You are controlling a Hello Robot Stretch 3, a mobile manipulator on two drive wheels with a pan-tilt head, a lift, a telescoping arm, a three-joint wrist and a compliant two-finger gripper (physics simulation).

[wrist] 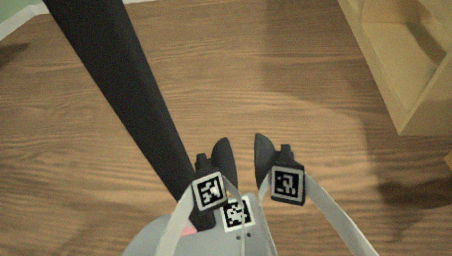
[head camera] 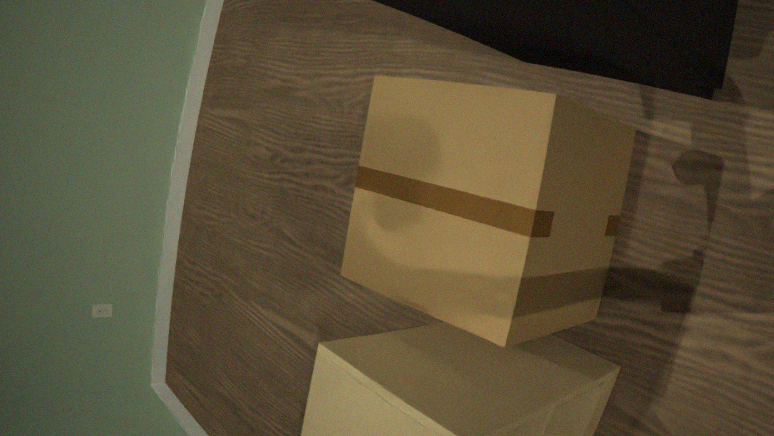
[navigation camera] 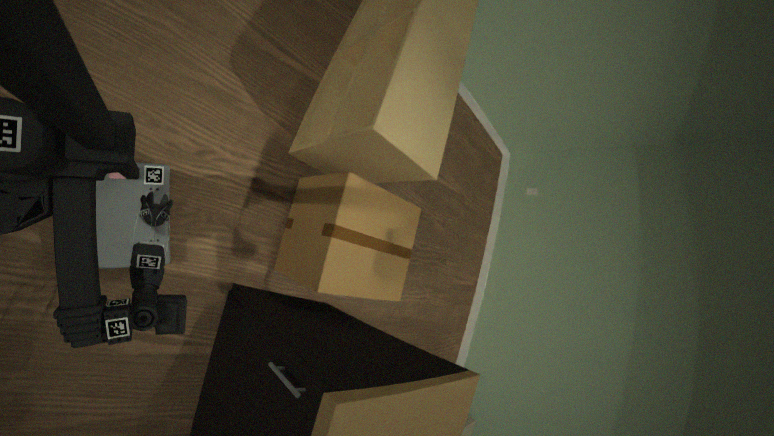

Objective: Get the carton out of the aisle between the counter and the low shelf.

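Pixels of known places: gripper, fingertip midpoint: [navigation camera: 158, 194]; robot's base, origin of the base link: [navigation camera: 154, 213].
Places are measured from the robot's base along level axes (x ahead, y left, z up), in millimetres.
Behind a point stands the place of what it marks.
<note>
The carton [head camera: 454, 178] @(x 733, y -144, z 406 mm) [navigation camera: 364, 234] @(x 714, y -69, z 407 mm) is a tan cardboard box with a brown tape strip. It stands upright on the wood floor in the aisle, between the pale low shelf [head camera: 460, 379] @(x 702, y 231, z 446 mm) [navigation camera: 377, 93] @(x 813, y 554, z 345 mm) and the dark counter [head camera: 568, 32] @(x 449, y -362, z 431 mm) [navigation camera: 284, 337] @(x 280, y -299, z 603 mm). One of its bottom corners stands close to the shelf. My gripper [wrist: 242, 153] @(x 12, y 63, z 461 mm) is shut with nothing between the fingers. It hangs over my own grey base, well back from the carton.
The green wall [head camera: 80, 189] @(x 2752, y -335, z 566 mm) [navigation camera: 565, 211] @(x 2899, y 57, z 763 mm) with a white baseboard closes the aisle's far end behind the carton. My base [navigation camera: 120, 225] @(x -100, y -32, z 160 mm) stands at the aisle's open end. The open side of the low shelf [wrist: 404, 63] shows at the right of the wrist view.
</note>
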